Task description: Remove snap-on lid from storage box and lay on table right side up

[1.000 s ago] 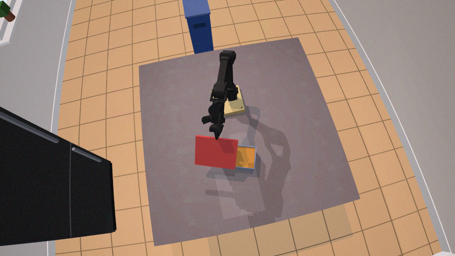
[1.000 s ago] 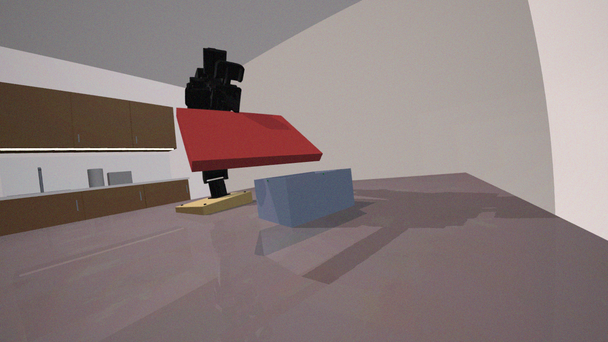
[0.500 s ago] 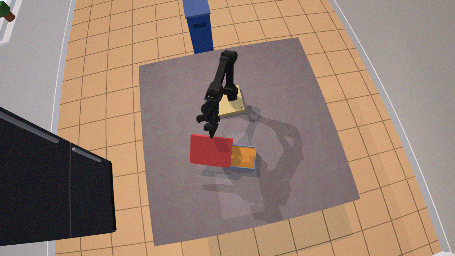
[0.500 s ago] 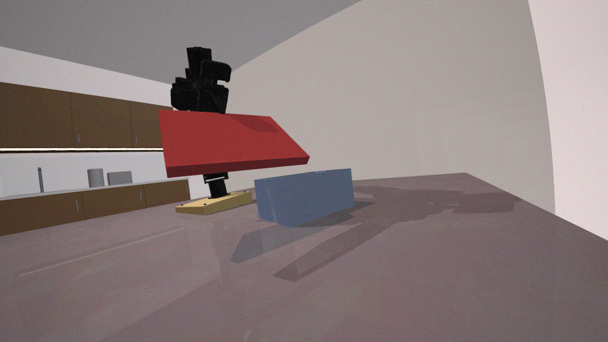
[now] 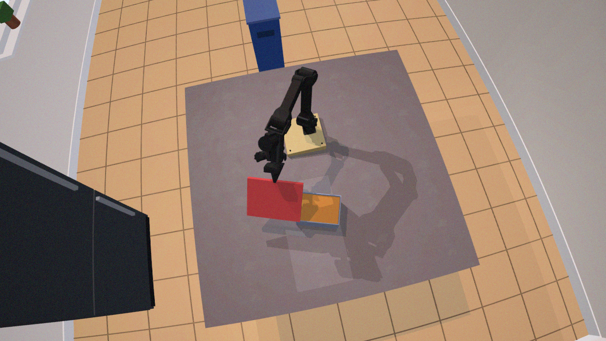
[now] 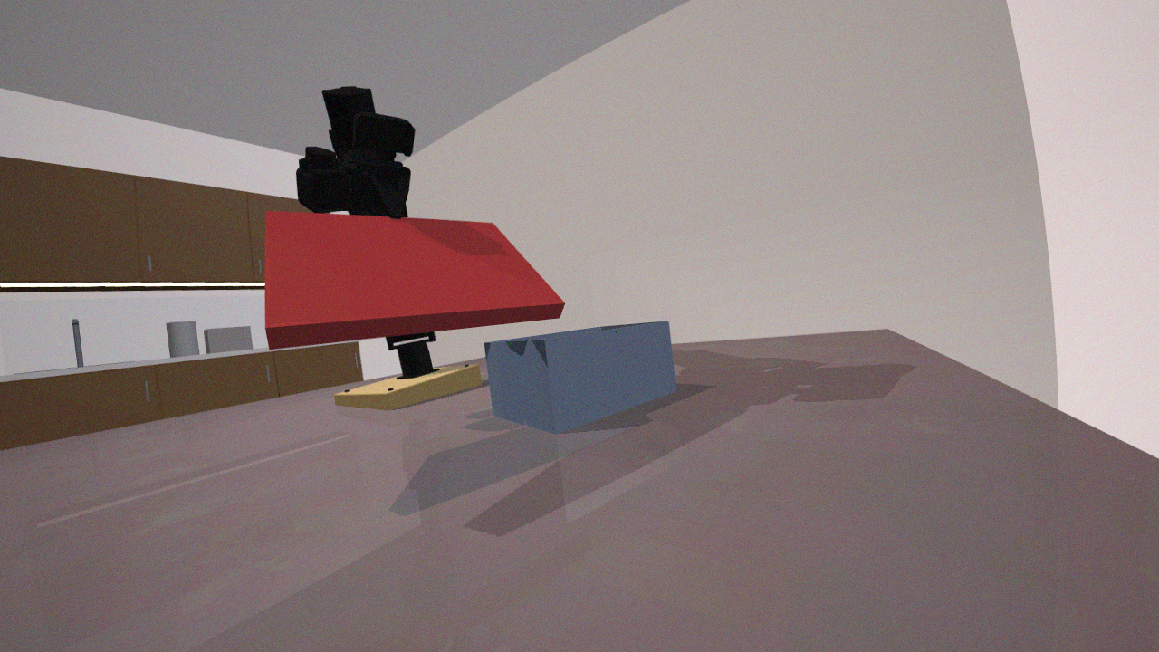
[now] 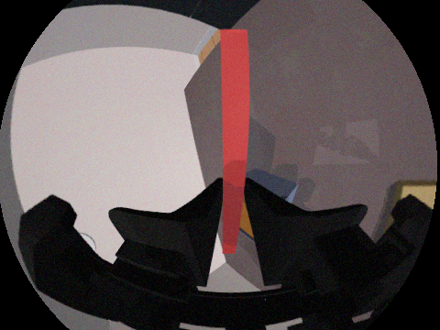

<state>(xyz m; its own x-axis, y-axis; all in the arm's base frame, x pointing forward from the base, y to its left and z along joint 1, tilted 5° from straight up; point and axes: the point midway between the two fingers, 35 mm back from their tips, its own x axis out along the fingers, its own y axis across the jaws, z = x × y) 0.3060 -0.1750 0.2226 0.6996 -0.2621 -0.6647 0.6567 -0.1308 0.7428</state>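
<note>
Now: gripper tip 60 mm short of the red lid, 50 mm above it and 20 mm to the left of it. Round my gripper tip: storage box: 180 mm below, 170 mm to the left, 110 mm ahead.
</note>
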